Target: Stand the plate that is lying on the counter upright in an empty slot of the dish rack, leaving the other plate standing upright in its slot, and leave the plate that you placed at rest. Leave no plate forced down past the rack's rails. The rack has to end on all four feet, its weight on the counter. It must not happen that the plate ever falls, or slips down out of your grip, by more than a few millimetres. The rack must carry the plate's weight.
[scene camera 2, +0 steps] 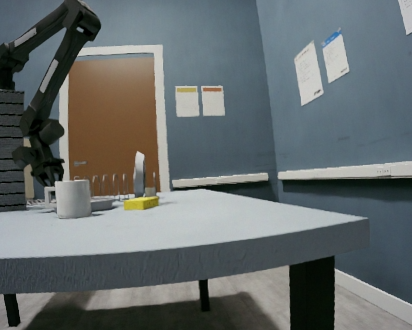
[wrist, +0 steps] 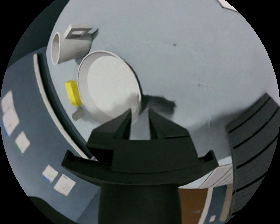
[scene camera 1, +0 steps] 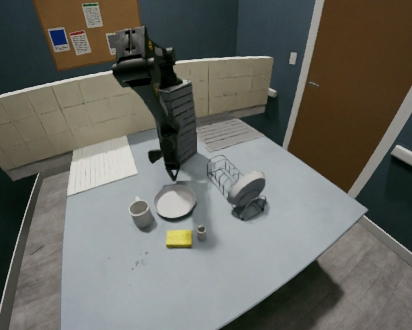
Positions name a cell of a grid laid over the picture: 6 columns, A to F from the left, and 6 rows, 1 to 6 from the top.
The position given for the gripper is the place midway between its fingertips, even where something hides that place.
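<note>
White draining mat (scene camera 1: B4), visible. White plate (scene camera 1: C4), likewise. Gripper (wrist: D3), visible too.
</note>
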